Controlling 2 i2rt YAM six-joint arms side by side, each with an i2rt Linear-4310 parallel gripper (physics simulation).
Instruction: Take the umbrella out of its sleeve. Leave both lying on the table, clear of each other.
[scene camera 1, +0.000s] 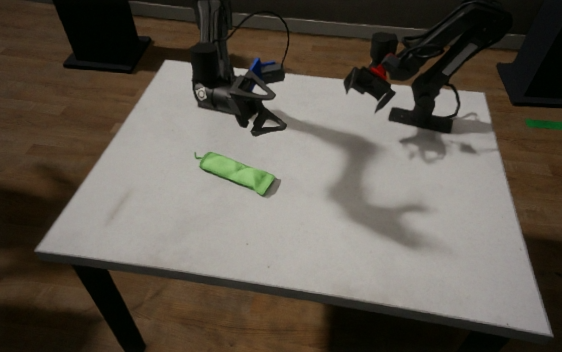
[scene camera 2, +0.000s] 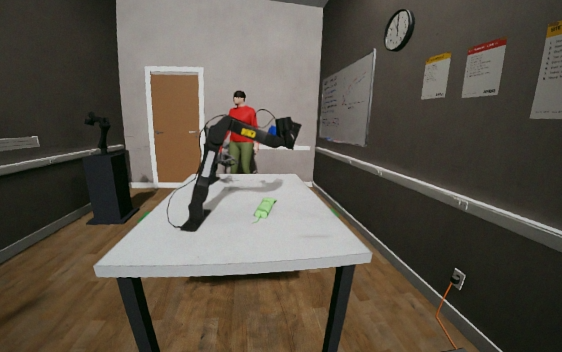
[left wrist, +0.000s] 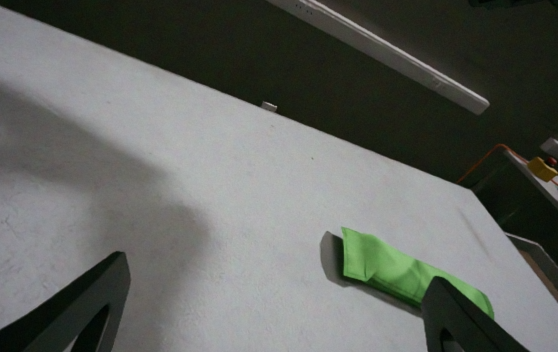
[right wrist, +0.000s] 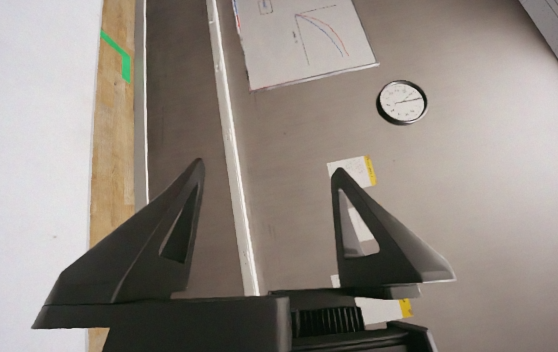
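Observation:
A bright green sleeve (scene camera 1: 236, 172) (scene camera 2: 265, 207) (left wrist: 395, 267) lies flat on the white table (scene camera 1: 300, 250) (scene camera 2: 225, 250) (left wrist: 240, 200). A thin green cord (scene camera 1: 197, 156) (scene camera 2: 256, 219) sticks out at its left end in scene camera 1. The umbrella cannot be made out; a grey patch beside the sleeve's other end looks like shadow. My left gripper (scene camera 1: 362, 101) (left wrist: 279, 276) is open and empty above the table, behind and to the right of the sleeve in scene camera 1. My right gripper (scene camera 1: 280, 111) (right wrist: 272, 167) is open and empty, raised behind the sleeve and pointing sideways.
The left arm's base (scene camera 1: 420, 120) stands at the table's back right in scene camera 1. The right arm's base (scene camera 2: 195, 221) stands near the table's left edge in scene camera 2. A person in red (scene camera 2: 242, 116) stands beyond the table's far end.

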